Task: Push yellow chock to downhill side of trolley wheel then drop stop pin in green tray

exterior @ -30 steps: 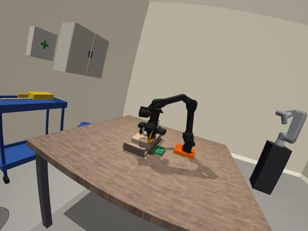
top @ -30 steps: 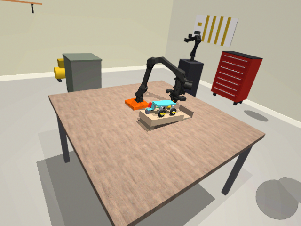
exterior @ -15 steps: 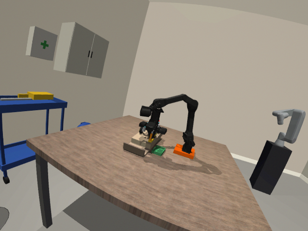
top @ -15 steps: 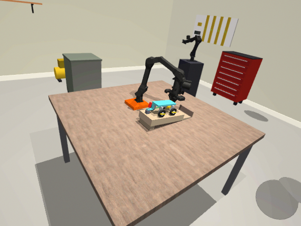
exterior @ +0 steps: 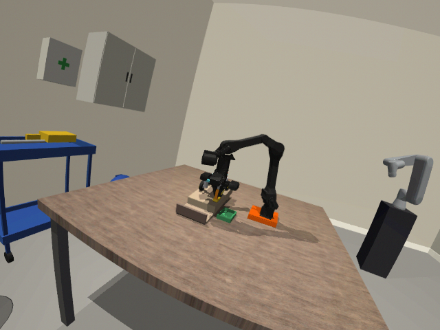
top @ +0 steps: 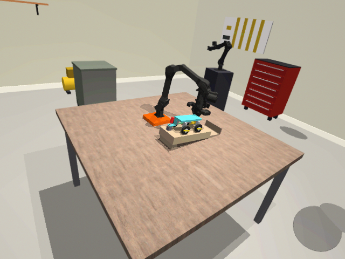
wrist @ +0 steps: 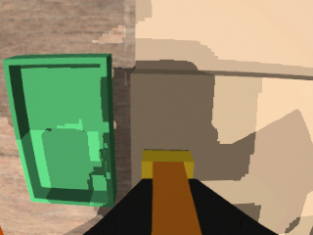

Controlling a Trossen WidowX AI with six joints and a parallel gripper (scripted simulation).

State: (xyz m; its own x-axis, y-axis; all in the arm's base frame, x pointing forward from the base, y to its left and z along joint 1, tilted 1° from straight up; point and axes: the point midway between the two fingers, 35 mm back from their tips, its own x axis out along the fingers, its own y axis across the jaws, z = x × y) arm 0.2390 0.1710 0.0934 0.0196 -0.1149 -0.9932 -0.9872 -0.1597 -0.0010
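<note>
The red-headed stop pin is 240 mm to the right of my gripper tip, 80 mm ahead of it and 40 mm above it. Round my gripper tip: yellow chock: 20 mm to the right; then tan ramp: 120 mm to the right, 80 mm ahead, 40 mm below; then green tray: 100 mm below, 70 mm behind, 30 mm to the right.
</note>
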